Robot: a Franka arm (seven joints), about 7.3 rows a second.
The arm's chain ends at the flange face. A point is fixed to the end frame.
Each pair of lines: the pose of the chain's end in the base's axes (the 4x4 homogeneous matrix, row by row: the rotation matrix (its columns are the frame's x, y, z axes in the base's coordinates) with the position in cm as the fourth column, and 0 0 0 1 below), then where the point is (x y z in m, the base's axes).
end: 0.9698 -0.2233 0.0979 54.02; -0.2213 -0.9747 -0.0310 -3.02; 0.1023 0.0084 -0.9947 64.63; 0 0 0 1
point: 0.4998 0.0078 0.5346
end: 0.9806 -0.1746 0.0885 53.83; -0.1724 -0.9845 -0.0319 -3.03; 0.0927 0.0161 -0.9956 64.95; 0 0 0 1
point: 0.4949 0.0050 0.5380
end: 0.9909 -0.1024 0.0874 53.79; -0.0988 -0.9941 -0.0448 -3.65; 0.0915 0.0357 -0.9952 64.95; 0 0 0 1
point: 0.4917 -0.0066 0.5376
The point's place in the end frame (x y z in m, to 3 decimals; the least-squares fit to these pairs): -0.059 -0.029 0.106
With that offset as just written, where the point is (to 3 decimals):
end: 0.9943 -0.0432 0.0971 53.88; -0.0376 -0.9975 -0.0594 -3.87; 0.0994 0.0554 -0.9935 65.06; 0 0 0 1
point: 0.492 -0.014 0.538
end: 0.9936 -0.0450 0.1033 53.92; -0.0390 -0.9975 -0.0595 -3.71; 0.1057 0.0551 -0.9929 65.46; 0 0 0 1
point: 0.493 -0.012 0.542
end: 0.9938 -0.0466 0.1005 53.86; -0.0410 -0.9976 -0.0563 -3.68; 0.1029 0.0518 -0.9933 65.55; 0 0 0 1
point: 0.492 -0.011 0.543
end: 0.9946 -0.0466 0.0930 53.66; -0.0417 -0.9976 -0.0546 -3.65; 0.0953 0.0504 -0.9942 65.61; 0 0 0 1
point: 0.489 -0.011 0.544
